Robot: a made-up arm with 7 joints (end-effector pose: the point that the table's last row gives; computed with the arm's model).
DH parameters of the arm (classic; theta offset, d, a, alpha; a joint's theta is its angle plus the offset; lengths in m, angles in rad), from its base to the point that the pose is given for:
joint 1: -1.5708 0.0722 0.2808 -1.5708
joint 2: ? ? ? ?
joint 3: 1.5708 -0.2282 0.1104 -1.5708
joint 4: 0 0.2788 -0.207 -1.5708
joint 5: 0 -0.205 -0.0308 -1.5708
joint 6: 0 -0.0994 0.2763 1.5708
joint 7: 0.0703 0 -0.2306 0
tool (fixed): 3.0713 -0.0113 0 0
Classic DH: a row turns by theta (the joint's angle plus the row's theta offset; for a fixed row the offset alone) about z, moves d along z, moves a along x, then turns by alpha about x.
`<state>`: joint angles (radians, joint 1 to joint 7).
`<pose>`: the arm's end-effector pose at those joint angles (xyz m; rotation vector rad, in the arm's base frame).
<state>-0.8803 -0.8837 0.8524 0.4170 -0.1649 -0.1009 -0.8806</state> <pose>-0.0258 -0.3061 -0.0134 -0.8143 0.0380 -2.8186</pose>
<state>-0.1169 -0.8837 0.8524 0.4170 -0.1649 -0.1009 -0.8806</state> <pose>0.1930 -0.2389 -0.0134 -0.6446 -0.2245 -2.0952</pose>
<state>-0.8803 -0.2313 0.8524 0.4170 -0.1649 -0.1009 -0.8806</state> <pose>0.0038 -0.2816 0.0443 -0.0123 0.5196 -2.7769</pose>
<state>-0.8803 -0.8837 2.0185 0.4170 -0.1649 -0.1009 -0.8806</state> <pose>-0.0540 -0.5041 0.1669 0.0023 0.6119 2.3825</pose>
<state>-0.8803 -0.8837 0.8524 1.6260 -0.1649 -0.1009 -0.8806</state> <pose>0.0418 -0.0556 -0.0617 0.0164 -1.5321 2.5970</pose>
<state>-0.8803 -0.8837 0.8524 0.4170 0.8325 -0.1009 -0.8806</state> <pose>-0.0891 -0.3712 0.0402 -0.6542 0.4000 -1.8541</pose>
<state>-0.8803 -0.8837 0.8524 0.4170 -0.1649 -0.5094 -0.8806</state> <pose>-0.0025 -0.3091 0.0283 -0.4947 0.5321 -2.9400</pose>
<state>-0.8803 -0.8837 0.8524 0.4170 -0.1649 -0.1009 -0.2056</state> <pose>0.0510 -0.4308 -0.0566 -0.6439 0.2603 -2.1798</pose>
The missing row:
joint 2: 0 0.1101 0.1107 -1.5708
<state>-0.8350 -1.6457 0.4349 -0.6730 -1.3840 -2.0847 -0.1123</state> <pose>0.2898 -0.3064 0.0272 0.2417 0.0570 -1.8234</pose>
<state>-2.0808 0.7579 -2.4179 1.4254 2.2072 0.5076 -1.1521</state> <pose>-0.5834 0.0889 -0.4155 0.3723 1.0024 0.6372</pose>
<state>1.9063 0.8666 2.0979 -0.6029 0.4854 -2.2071 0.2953</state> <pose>0.5350 0.6679 -0.1364 -0.3154 2.4910 -0.0246</pose>
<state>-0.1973 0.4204 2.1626 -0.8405 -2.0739 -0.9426 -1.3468</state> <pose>0.2979 -0.8161 0.2073 -1.0014 0.4310 0.7931</pose>
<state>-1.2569 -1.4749 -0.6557 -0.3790 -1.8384 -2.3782 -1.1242</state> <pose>-0.0995 -0.0291 0.0721 -0.5949 -1.3789 2.1851</pose>
